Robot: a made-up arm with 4 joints.
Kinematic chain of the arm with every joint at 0, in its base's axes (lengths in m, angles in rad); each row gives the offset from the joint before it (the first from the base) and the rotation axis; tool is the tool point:
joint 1: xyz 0 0 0.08 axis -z
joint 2: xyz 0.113 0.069 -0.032 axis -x
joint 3: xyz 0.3 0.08 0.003 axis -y
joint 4: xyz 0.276 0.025 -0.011 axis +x
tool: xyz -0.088 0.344 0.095
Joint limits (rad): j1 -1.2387..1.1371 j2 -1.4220..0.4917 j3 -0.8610..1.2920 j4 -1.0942..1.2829
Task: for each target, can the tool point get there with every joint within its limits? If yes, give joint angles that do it. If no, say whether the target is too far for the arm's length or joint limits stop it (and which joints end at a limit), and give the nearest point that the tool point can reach.
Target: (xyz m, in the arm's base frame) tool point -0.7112 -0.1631 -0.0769
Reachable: no: joint limits stop it (at a limit: joint 1, joint 2, joint 3) | nearest point -0.3561 0.3057 0.1545 | short by 0.632 m
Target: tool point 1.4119 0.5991 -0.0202
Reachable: no: too far | nearest point 0.7844 0.3329 0.0132 | short by 0.682 m
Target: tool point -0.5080 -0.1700 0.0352
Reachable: no: joint limits stop it (at a limit: joint 1, joint 2, joint 4) | nearest point -0.1306 -0.2445 0.2043 | short by 0.420 m
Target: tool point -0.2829 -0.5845 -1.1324
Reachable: no: too far | nearest point 0.3730 -0.2820 -0.4056 | short by 1.025 m
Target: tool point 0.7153 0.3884 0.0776
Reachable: yes | joints 0.1151 0.3467 -0.3272 0.4843
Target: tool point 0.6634 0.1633 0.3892
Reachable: yes | joints 0.3715 -1.2726 -0.2161 -0.7506
